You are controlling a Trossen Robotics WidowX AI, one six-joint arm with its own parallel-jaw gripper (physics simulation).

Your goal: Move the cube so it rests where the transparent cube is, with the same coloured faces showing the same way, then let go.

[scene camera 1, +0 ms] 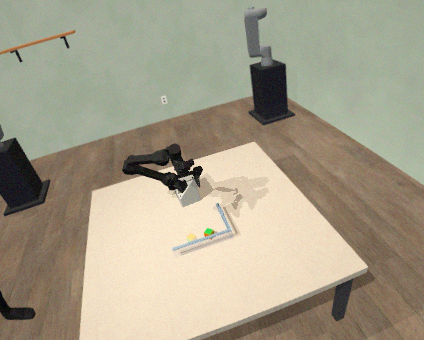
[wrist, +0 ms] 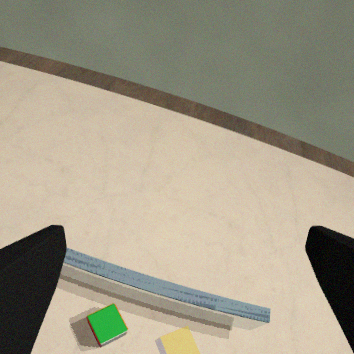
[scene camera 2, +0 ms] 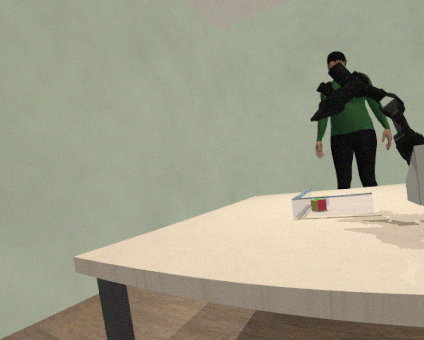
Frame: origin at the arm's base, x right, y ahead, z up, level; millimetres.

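Seen in the pictures: gripper, between the fingertips: [scene camera 1: 191, 189] [wrist: 190, 239] [scene camera 2: 312, 120]; arm's base, origin of its link: [scene camera 1: 183, 186] [scene camera 2: 423, 166].
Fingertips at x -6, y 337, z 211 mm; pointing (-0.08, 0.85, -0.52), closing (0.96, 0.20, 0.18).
Offsets run from my fingertips to a thing's middle. Level surfaces: height alone.
The cube {dx -28, dy +14, dz -306 mm} [scene camera 1: 209, 232] [scene camera 2: 318, 204] [wrist: 107, 324] sits on the table inside the corner of a low wall. Its top is green; a red face and an olive face show in scene camera 2, and thin red and whitish sides in the wrist view. The transparent cube {dx +67, dy +9, dz -306 mm} [scene camera 1: 191, 237] [wrist: 180, 342] has a pale yellow top and a lavender side, and is apart from the cube along the same wall. My gripper [scene camera 1: 195, 177] [scene camera 2: 314, 119] [wrist: 190, 239] is open and empty, high above the table near the arm's base. Its fingertips show at both sides of the wrist view.
The L-shaped wall [scene camera 1: 224, 217] [scene camera 2: 345, 194] [wrist: 165, 284] has a blue top edge and runs close beside both cubes. The arm's grey mount [scene camera 1: 189, 195] [scene camera 2: 416, 180] stands on the table {dz -326 mm} [scene camera 1: 150, 295] [scene camera 2: 200, 250] [wrist: 175, 175]. A person [scene camera 2: 354, 117] stands behind the table.
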